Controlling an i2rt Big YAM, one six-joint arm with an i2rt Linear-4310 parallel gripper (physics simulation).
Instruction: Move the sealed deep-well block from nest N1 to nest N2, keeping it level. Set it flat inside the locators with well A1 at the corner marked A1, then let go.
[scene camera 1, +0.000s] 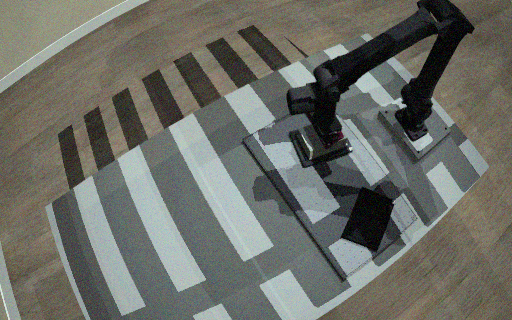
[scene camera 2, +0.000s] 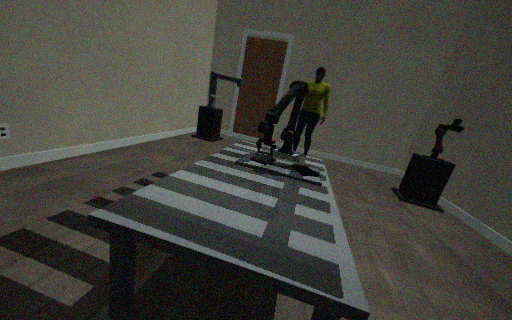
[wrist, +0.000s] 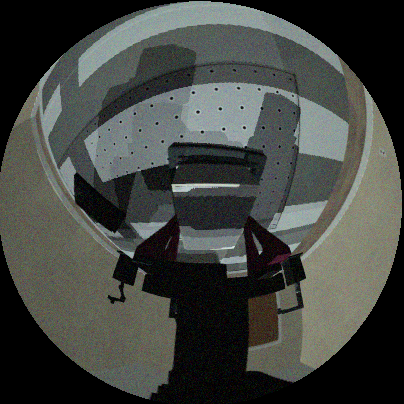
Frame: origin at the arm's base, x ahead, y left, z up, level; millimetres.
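Seen in the pictures: gripper, fingertip midpoint: (scene camera 1: 321, 136) (wrist: 212, 215); arm's base at its link origin: (scene camera 1: 411, 124) (scene camera 2: 285, 152).
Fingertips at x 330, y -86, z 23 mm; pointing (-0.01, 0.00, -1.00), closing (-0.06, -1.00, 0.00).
Observation:
Offsets run from my fingertips to a thing's top centre.
The sealed deep-well block @[6 mm back, 1 mm left, 16 mm up] (scene camera 1: 315, 146) (scene camera 2: 262, 157) (wrist: 210, 195) sits level in nest N1 @[5 mm back, 1 mm right, 24 mm down] (wrist: 216, 152), a dark frame on the perforated board @[18 mm ahead, 125 mm left, 42 mm down] (scene camera 1: 302, 193) (wrist: 225, 101). My gripper (scene camera 1: 330, 136) (scene camera 2: 265, 149) (wrist: 212, 215) reaches down over the block. Its dark red fingers lie against the block's two long sides, so it is shut on the block. Nest N2 @[12 mm back, 282 mm left, 24 mm down] (scene camera 1: 368, 219) (scene camera 2: 303, 170) (wrist: 96, 205) is a flat black plate at the board's near right end, with nothing on it. I cannot make out the A1 mark.
The arm's base (scene camera 1: 408, 120) stands on a plate to the right of the board. A person in a yellow shirt (scene camera 2: 316, 101) stands behind the table. A second arm on a black pedestal (scene camera 2: 209, 122) stands by the door (scene camera 2: 261, 86).

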